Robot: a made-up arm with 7 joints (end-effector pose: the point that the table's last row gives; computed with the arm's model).
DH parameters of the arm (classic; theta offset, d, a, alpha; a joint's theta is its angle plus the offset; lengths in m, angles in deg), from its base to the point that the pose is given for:
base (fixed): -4.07 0 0 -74.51
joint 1: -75.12 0.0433 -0.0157 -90
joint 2: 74 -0.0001 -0.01 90
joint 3: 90 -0.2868 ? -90
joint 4: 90 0.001 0.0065 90
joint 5: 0 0.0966 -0.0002 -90
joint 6: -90 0 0.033 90
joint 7: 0 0.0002 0 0
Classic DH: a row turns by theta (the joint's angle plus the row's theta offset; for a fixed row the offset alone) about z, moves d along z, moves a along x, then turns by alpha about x.
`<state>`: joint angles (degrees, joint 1 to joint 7).
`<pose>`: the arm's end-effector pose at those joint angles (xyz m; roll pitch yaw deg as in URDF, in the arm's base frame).
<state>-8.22 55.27 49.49 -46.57 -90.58 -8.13 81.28</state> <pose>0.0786 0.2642 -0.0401 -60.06 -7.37 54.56</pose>
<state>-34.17 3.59 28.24 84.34 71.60 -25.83 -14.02</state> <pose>0.1792 0.0611 -0.3801 15.78 52.14 -45.76</pose>
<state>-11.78 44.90 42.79 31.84 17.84 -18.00 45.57</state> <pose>0.1113 0.3576 -0.1893 34.38 -43.46 70.86</pose>
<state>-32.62 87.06 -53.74 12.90 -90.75 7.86 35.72</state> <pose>0.1750 0.3391 -0.0994 33.33 31.26 48.18</pose>
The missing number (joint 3, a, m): 0.0246
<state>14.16 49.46 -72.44 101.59 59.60 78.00 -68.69</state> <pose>-0.1092 0.3600 -0.2001 -157.81 -62.54 99.62</pose>
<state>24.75 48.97 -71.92 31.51 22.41 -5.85 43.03</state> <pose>-0.1941 0.2337 -0.2690 55.93 64.95 -30.03</pose>
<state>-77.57 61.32 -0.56 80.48 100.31 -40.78 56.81</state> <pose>0.3153 0.3225 -0.0210 123.98 -23.93 -21.59</pose>
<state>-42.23 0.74 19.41 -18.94 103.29 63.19 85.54</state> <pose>0.2352 0.0893 -0.1736 -26.70 -47.90 -167.08</pose>
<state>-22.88 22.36 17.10 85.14 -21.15 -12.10 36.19</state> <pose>0.1074 0.2133 -0.3715 46.28 32.08 90.44</pose>
